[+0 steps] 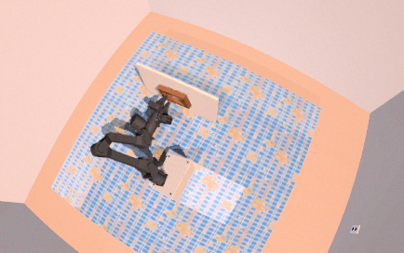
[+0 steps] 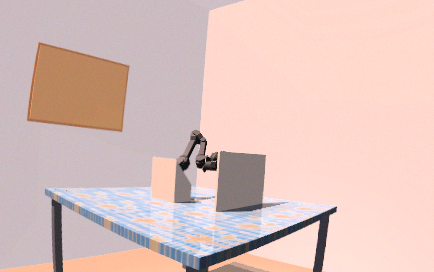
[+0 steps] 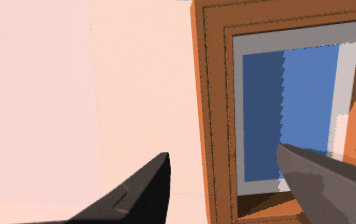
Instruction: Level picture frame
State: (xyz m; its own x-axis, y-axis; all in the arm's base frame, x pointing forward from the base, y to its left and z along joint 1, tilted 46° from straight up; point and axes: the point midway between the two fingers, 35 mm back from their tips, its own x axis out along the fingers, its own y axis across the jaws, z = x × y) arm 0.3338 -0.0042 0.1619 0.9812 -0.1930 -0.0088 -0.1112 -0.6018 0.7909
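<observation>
The picture frame lies 5 cm below my gripper tip, 5 cm ahead of it and 1 cm to the right of it. The rest, counted from my gripper tip: wall panel 6 cm below, 6 cm ahead, 1 cm to the right.
</observation>
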